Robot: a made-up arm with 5 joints.
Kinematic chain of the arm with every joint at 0, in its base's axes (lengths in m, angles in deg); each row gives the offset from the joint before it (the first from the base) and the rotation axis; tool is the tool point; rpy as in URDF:
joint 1: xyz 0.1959 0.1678 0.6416 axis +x
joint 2: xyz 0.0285 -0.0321 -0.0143 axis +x
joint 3: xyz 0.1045 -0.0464 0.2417 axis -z
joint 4: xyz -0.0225 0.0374 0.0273 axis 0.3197 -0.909 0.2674
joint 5: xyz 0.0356 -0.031 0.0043 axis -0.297 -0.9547 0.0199
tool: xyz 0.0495 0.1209 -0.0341 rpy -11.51 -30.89 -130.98
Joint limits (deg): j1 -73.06..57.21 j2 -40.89..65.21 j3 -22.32..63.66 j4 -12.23..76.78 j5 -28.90..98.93
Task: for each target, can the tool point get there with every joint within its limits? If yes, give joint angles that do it. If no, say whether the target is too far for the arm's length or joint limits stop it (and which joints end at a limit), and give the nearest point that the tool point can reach.
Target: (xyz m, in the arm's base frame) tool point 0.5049 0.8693 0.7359
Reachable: no: too far | nearest point 0.4152 0.5262 0.7038 | short by 0.356 m
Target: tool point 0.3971 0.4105 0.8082
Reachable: yes | joints -59.36 13.66 -1.50 18.24 48.60
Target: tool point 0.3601 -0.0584 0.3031
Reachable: no: joint limits stop it (at a limit: joint 1, joint 2, joint 3) | nearest point 0.4714 -0.0818 0.3949 | short by 0.146 m
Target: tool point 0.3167 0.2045 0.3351
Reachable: no: joint limits stop it (at a limit: joint 1, joint 2, joint 3) | nearest point 0.3293 0.3266 0.4829 | short by 0.192 m
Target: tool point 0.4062 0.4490 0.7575
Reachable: yes | joints -56.24 -2.90 16.77 42.47 5.26
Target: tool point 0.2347 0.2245 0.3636
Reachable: no: joint limits stop it (at a limit: joint 1, joint 2, joint 3, joint 5) | nearest point 0.3210 0.3301 0.4811 | short by 0.180 m
